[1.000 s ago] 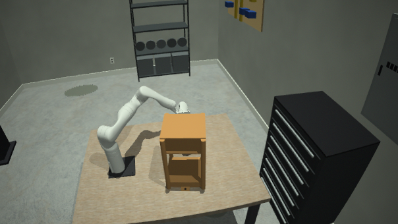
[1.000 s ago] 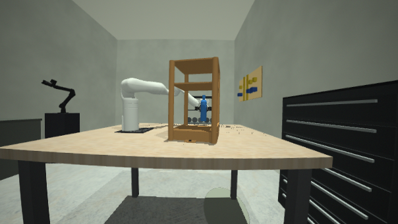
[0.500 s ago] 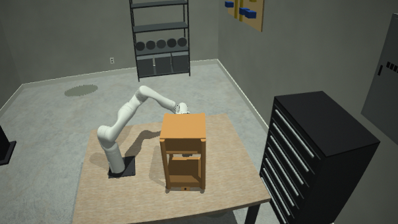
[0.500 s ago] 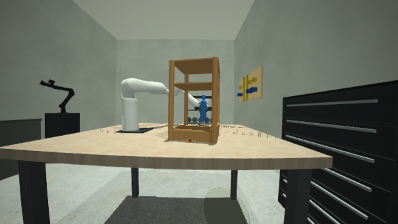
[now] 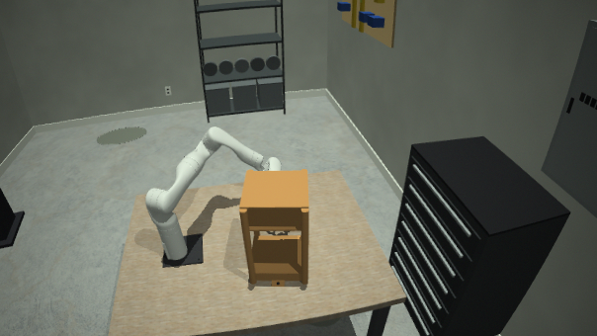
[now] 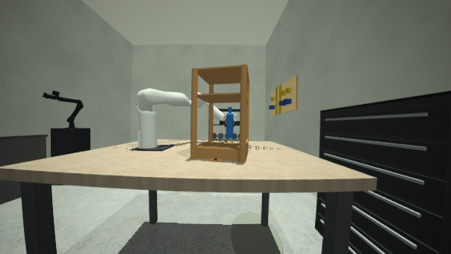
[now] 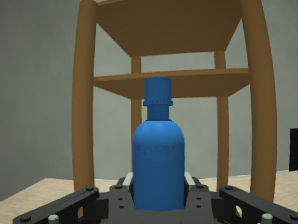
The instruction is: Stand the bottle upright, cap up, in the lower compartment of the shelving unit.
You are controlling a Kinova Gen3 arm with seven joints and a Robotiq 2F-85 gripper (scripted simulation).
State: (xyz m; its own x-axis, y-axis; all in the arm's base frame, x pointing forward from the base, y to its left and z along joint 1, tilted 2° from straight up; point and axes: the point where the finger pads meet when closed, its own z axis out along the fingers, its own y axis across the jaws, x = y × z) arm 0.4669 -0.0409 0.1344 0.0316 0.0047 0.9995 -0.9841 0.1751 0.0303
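My gripper is now 60 mm past the wooden shelving unit, 140 mm to the left of it and 30 mm below it. Round my hand: blue bottle (30 mm above).
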